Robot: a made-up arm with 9 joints. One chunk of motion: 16 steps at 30 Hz.
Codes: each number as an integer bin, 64 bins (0 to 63) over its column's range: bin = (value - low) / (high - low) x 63, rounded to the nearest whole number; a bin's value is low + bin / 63 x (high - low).
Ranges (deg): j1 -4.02..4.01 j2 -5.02..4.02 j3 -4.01..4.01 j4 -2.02..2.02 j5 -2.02..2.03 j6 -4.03..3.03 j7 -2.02..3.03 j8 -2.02..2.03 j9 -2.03..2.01
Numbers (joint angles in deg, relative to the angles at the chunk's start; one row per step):
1: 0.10 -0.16 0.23 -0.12 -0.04 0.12 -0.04 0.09 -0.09
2: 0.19 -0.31 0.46 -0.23 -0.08 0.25 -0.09 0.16 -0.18
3: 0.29 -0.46 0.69 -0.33 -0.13 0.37 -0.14 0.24 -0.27
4: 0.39 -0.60 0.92 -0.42 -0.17 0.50 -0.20 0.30 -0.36
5: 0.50 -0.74 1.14 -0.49 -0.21 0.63 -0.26 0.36 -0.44
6: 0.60 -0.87 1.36 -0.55 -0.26 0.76 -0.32 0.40 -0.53
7: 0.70 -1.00 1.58 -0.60 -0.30 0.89 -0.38 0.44 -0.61
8: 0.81 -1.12 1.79 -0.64 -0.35 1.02 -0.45 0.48 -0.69
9: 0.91 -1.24 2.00 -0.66 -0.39 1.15 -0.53 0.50 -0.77
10: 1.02 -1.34 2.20 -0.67 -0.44 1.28 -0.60 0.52 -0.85
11: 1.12 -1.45 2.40 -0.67 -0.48 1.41 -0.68 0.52 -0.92
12: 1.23 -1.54 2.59 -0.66 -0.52 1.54 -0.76 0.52 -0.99
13: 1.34 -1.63 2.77 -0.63 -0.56 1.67 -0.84 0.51 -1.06
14: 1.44 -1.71 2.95 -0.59 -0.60 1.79 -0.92 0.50 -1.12
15: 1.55 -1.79 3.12 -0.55 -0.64 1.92 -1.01 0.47 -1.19
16: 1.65 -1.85 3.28 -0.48 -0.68 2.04 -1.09 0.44 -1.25
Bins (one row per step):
1: 32 34 33 30 31 37 25 33 30
2: 33 33 35 28 30 38 24 34 29
3: 34 32 37 26 29 39 23 35 27
4: 35 31 39 25 29 40 23 36 26
5: 35 30 40 24 28 42 22 37 25
6: 36 29 42 23 27 43 21 38 23
7: 37 28 44 22 27 44 20 38 22
8: 38 27 46 22 26 45 20 39 21
9: 39 26 47 21 25 46 19 39 20
10: 40 26 49 21 25 47 18 40 18
11: 40 25 50 21 24 49 17 40 17
12: 41 24 52 21 23 50 16 40 16
13: 42 24 53 22 23 51 15 39 15
14: 43 23 55 22 22 52 14 39 14
15: 44 23 56 23 21 53 13 39 13
16: 44 22 57 24 21 54 12 38 12

